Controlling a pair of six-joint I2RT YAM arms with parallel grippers.
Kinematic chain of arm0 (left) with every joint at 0, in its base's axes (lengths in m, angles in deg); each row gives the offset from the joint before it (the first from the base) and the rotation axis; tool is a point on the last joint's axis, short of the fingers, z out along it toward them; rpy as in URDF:
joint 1: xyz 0 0 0.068 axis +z
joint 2: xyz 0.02 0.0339 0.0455 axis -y
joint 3: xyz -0.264 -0.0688 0 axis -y
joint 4: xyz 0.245 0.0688 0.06 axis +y
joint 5: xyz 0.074 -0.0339 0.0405 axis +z
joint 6: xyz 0.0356 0 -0.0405 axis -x
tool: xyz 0 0 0 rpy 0 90 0
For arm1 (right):
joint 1: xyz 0 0 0.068 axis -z
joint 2: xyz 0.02 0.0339 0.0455 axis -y
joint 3: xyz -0.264 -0.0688 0 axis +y
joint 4: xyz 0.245 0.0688 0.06 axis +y
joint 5: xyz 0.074 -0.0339 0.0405 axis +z
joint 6: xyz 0.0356 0 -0.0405 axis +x
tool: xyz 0 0 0 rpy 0 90 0
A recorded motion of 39 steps. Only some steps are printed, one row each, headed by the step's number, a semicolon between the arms.
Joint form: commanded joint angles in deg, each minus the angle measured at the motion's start. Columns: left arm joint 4, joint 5, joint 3, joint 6, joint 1, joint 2; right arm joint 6, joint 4, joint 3, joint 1, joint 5, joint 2.
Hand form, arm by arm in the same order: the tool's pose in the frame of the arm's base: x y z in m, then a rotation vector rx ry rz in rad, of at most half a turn. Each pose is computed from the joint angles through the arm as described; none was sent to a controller.
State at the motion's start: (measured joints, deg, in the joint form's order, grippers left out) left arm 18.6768 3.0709 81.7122 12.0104 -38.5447 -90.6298; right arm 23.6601 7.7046 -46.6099 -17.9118 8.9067 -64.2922
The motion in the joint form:
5: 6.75 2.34 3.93 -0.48 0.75 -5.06; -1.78 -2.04 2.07 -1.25 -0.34 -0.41
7: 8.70 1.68 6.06 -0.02 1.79 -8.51; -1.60 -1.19 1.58 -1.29 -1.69 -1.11
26: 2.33 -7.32 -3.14 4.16 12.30 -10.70; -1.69 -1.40 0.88 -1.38 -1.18 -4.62
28: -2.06 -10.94 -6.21 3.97 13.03 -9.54; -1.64 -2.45 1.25 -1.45 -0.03 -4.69
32: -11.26 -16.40 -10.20 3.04 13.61 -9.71; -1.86 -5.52 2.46 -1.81 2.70 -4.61
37: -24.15 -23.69 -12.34 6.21 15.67 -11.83; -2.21 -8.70 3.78 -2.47 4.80 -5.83
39: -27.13 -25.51 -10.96 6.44 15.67 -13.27; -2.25 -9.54 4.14 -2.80 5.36 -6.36
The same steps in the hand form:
5: 0.3079 -0.2345 0.3290 0.4501 2.1664 -0.3807; 0.2402 0.0891 0.2765 -0.0480 2.0685 0.5992
7: 0.3217 -0.2366 0.3162 0.4425 2.2263 -0.3635; 0.2423 0.0891 0.2751 -0.0287 2.0855 0.5740
26: 0.3577 -0.1793 0.2572 0.2462 2.3642 -0.4492; 0.2523 0.0934 0.2647 -0.0341 2.1323 0.5727
28: 0.3556 -0.1751 0.2535 0.2671 2.3258 -0.5258; 0.2524 0.0945 0.2640 -0.0480 2.1237 0.5968
32: 0.3580 -0.1755 0.2434 0.3274 2.2354 -0.6385; 0.2514 0.0977 0.2624 -0.0925 2.0931 0.6535
37: 0.3730 -0.1710 0.2381 0.3173 2.0951 -0.8063; 0.2528 0.1029 0.2546 -0.1361 2.0836 0.6956
39: 0.3803 -0.1752 0.2414 0.3401 2.0421 -0.8455; 0.2532 0.1051 0.2516 -0.1492 2.0851 0.7083

